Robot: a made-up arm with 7 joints. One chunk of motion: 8 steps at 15 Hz.
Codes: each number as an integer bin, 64 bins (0 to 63) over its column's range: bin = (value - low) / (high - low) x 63, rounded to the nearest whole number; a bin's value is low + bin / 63 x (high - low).
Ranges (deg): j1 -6..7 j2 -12..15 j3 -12..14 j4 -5..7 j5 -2..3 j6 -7..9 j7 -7..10
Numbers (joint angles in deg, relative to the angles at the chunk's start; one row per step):
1: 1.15 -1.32 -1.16 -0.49 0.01 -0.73 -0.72
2: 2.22 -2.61 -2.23 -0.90 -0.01 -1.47 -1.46
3: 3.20 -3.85 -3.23 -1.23 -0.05 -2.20 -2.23
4: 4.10 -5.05 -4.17 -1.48 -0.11 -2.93 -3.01
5: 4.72 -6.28 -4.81 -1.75 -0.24 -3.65 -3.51
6: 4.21 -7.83 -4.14 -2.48 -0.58 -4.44 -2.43
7: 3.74 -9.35 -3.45 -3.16 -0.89 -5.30 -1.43
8: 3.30 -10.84 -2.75 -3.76 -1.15 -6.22 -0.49
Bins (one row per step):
1: 35 25 26 24 25 25 23
2: 40 22 24 22 25 22 21
3: 45 19 21 20 25 19 18
4: 49 16 19 18 24 16 15
5: 52 13 17 17 22 13 13
6: 49 10 19 13 18 10 17
7: 47 6 21 10 14 7 21
8: 45 3 22 7 11 3 24

